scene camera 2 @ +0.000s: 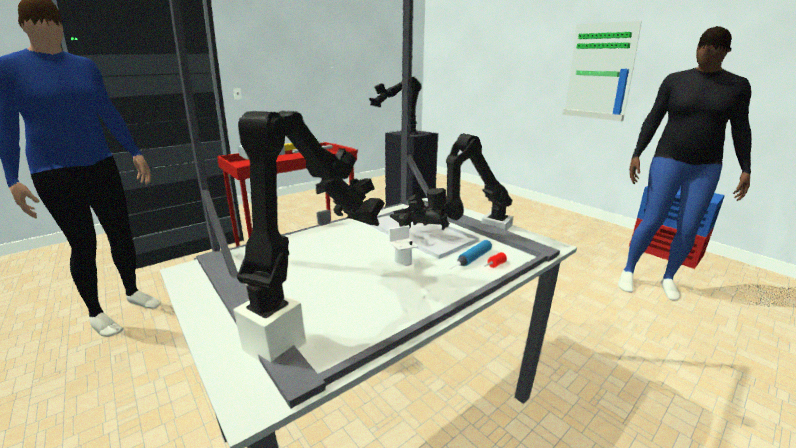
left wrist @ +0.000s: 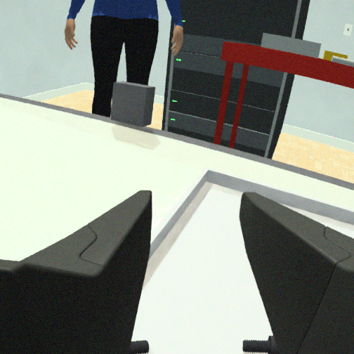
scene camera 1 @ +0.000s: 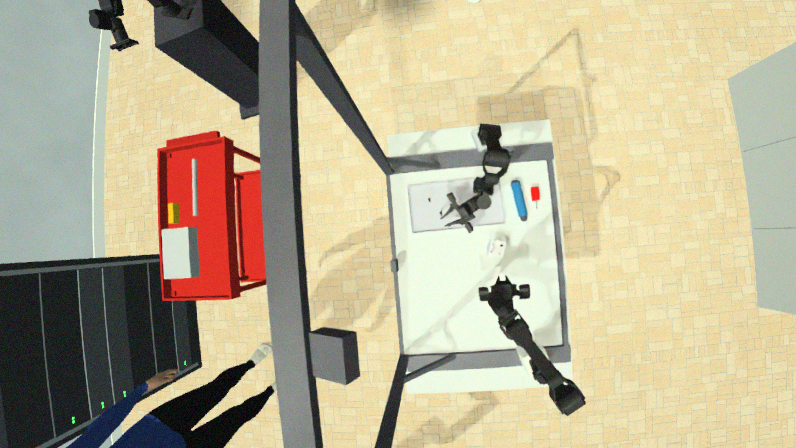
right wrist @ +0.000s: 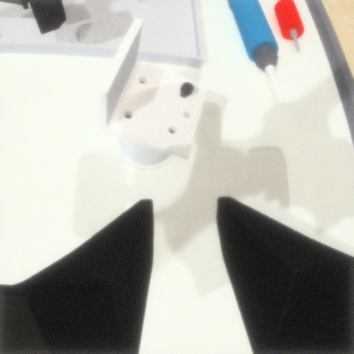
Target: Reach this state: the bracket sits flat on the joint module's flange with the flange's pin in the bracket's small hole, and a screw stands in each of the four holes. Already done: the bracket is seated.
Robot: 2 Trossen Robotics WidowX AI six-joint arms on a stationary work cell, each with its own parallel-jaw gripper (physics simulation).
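Frame: origin at the left arm's base, x ahead, y left, z up, level; millimetres.
Seen in the pictures: left gripper, between the fingertips: (scene camera 2: 392, 214) (scene camera 1: 442, 222); right gripper, between the fingertips: (scene camera 2: 376, 224) (scene camera 1: 502, 276); left arm's base, origin of its link: (scene camera 2: 497, 217) (scene camera 1: 486, 136); right arm's base, origin of its link: (scene camera 2: 267, 306).
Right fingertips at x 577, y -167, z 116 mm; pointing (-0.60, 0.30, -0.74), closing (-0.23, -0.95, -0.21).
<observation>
Offsets run from my right fingertips to a thing's top centre. "spot": to the spot under its first point.
The white bracket (scene camera 1: 497, 248) (scene camera 2: 398, 234) (right wrist: 150, 107) sits on the white joint module @[dz -93, dx -99, dy +31 mm] (scene camera 2: 403, 256) (right wrist: 144, 152). One black screw @[dz -79, dx -106, dy +55 mm] (scene camera 2: 411, 243) (right wrist: 186, 89) stands in a bracket hole; three other large holes look empty in the right wrist view. The left gripper (scene camera 1: 443, 219) (left wrist: 196, 195) is open and empty, low over the grey tray (scene camera 1: 420, 221) (left wrist: 212, 225). A small dark screw @[dz -142, dx -398, dy -165 mm] (scene camera 1: 429, 199) lies in the tray, left of the left gripper. The right gripper (scene camera 1: 503, 278) (right wrist: 185, 200) is open and empty, below the bracket in scene camera 1.
A blue screwdriver @[spot: dz -117, dx -264, dy +205 mm] (scene camera 1: 519, 199) (scene camera 2: 475, 252) (right wrist: 252, 30) and a smaller red screwdriver @[dz -123, dx -246, dy +284 mm] (scene camera 1: 535, 193) (scene camera 2: 496, 259) (right wrist: 289, 20) lie right of the tray. Grey frame rails border the white table. A red cart (scene camera 1: 227, 222) stands beyond the table.
</observation>
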